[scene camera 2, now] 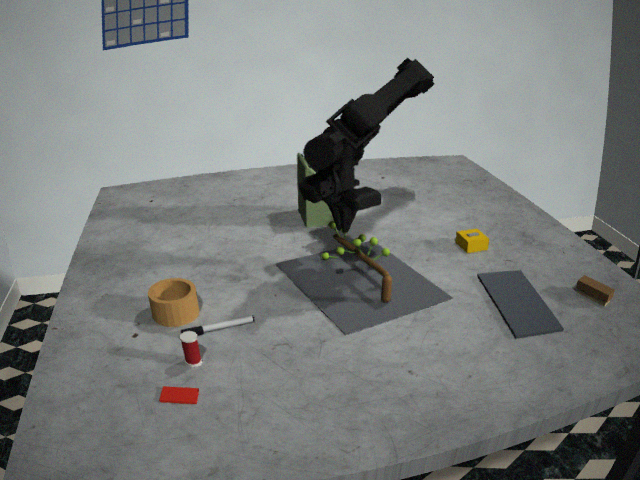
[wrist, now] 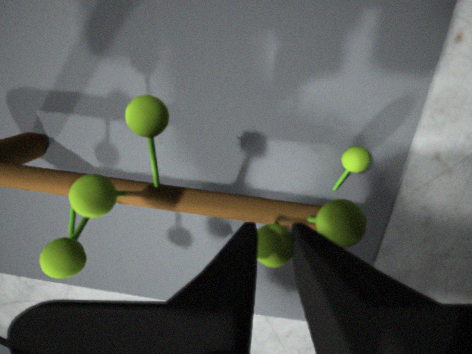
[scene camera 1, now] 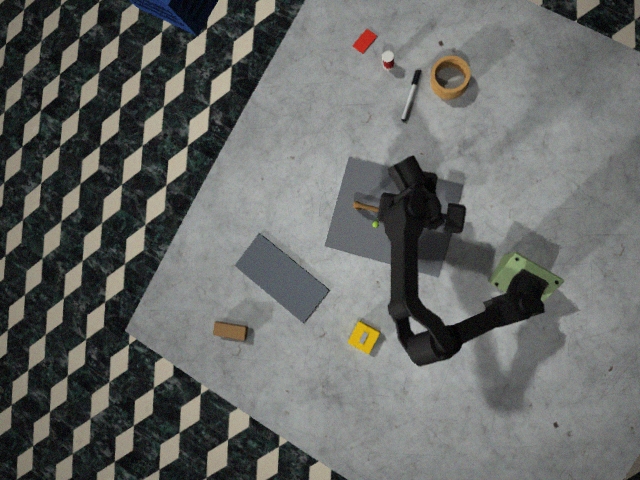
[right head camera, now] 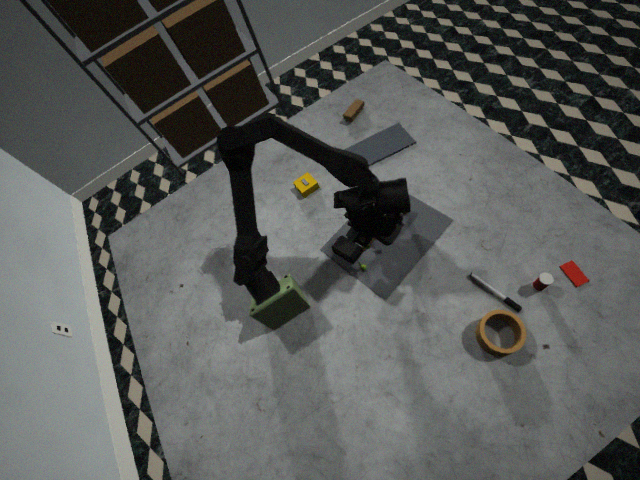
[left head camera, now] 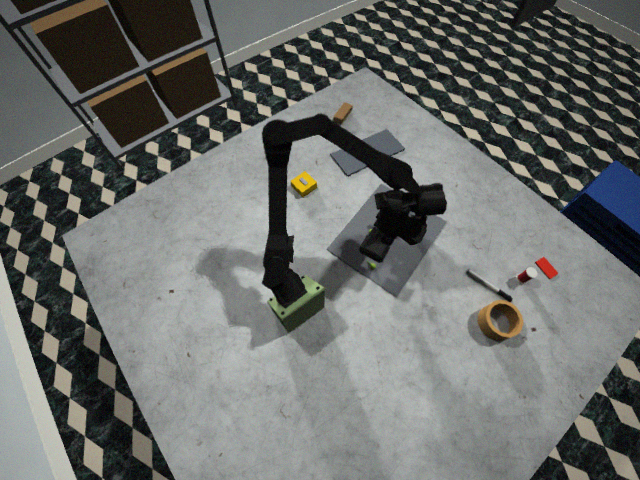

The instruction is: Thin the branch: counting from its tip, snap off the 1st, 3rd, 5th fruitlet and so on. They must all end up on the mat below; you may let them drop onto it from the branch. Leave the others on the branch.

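Places are measured from the arm's base along level axes (x ahead, y left, z up), in centimetres.
Where they show: gripper, between the fingertips: (scene camera 2: 343,231) (wrist: 272,233) (right head camera: 368,238) (left head camera: 382,238); arm's base, origin of its link: (scene camera 1: 528,284) (right head camera: 268,294) (left head camera: 291,296).
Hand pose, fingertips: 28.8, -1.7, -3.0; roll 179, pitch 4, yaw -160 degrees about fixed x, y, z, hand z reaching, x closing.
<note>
Each offset is from my fingertips to the top centre of the thing, as dx, dy, dz. Level surfaces: height alone.
The brown branch @[+5.4, +1.8, -2.2] (scene camera 1: 368,207) (scene camera 2: 372,264) (wrist: 215,202) stands over the grey mat @[dz -8.2] (left head camera: 395,279) (right head camera: 392,273) (scene camera 1: 346,232) (scene camera 2: 351,310) (wrist: 225,50). Its tip is at the right in the wrist view. My gripper (scene camera 2: 346,229) (wrist: 272,233) is nearly closed near the tip; a green fruitlet @[-0.2, +0.4, +1.0] (wrist: 274,245) sits between its fingertips, against both. Right of them are a dark green fruitlet @[-1.7, -1.1, +1.6] (wrist: 341,222) and a lighter one @[-4.5, -1.7, -6.6] (wrist: 355,159). Farther left are three more: an upper one @[+5.7, -0.9, -0.4] (wrist: 146,116), a middle one @[+6.6, +1.2, +1.2] (wrist: 93,195) and a lower one @[+7.5, +3.5, +1.4] (wrist: 62,258). The left finger may hide another. No loose fruitlet is discernible on the mat.
A yellow block @[-2.4, +32.2, -5.3] (left head camera: 303,183) (scene camera 2: 471,240), a grey plate @[+24.0, +30.1, -7.8] (scene camera 1: 282,277) (scene camera 2: 519,304) and a brown block @[+28.7, +48.9, -5.4] (scene camera 1: 230,331) lie on one side. On another are a marker @[+17.2, -27.4, -7.1] (scene camera 1: 410,95), an orange ring @[+10.2, -35.3, -3.4] (scene camera 2: 173,315), a red-and-white cylinder @[+26.3, -32.5, -3.1] (scene camera 2: 190,348) and a red card @[+35.2, -35.4, -8.0] (scene camera 2: 178,395).
</note>
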